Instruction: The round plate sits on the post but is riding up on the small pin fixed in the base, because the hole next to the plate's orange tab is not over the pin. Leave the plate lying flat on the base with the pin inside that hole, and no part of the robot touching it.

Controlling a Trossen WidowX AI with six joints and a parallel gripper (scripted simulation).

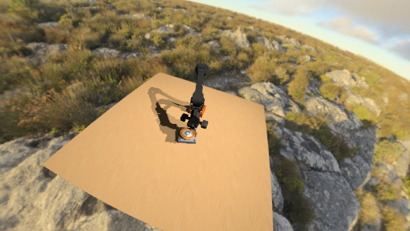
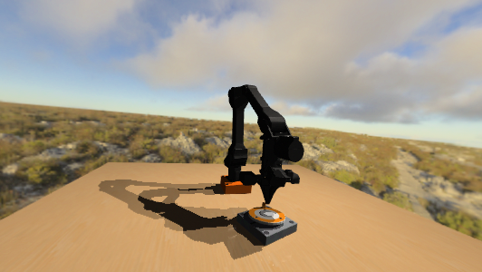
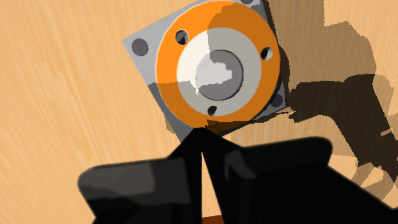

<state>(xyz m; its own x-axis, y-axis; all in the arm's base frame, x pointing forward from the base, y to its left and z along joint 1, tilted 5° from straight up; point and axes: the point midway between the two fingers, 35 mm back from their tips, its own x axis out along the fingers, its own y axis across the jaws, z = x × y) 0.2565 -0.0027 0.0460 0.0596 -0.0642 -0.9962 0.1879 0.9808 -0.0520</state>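
Now: gripper tip 4 cm short of the square grey base, 3 cm to the left of it and 2 cm above it.
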